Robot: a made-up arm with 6 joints.
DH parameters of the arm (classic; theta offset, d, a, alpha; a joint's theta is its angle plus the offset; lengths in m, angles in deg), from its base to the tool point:
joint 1: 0 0.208 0 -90
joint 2: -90 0 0.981 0
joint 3: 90 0.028 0 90
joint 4: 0 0.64 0 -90
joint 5: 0 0 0 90
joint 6: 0 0.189 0 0
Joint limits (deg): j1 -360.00..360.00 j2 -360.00..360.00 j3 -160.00..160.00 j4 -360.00..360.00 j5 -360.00..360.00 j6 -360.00..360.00
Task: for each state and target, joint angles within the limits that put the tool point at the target. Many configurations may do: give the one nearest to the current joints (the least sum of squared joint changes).
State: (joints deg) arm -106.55 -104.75 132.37 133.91 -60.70 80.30
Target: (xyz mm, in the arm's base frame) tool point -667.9 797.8 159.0
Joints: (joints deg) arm -56.36 -135.09 100.03 122.69 -63.36 80.30
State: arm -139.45 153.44 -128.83 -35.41 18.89 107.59
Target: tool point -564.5 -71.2 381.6
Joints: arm -171.55 129.47 -146.28 -38.97 19.92 107.59
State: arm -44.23 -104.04 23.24 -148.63 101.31 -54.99
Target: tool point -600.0 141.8 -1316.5
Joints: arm -20.30 -155.19 6.48 -146.91 88.23 -54.99
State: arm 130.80 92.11 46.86 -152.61 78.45 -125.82
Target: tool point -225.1 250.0 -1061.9
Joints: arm 141.16 133.34 92.58 -153.45 74.97 -125.82
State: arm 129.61 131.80 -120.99 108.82 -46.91 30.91
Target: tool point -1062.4 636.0 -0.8
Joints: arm 153.39 137.94 -93.90 114.08 -44.39 30.91
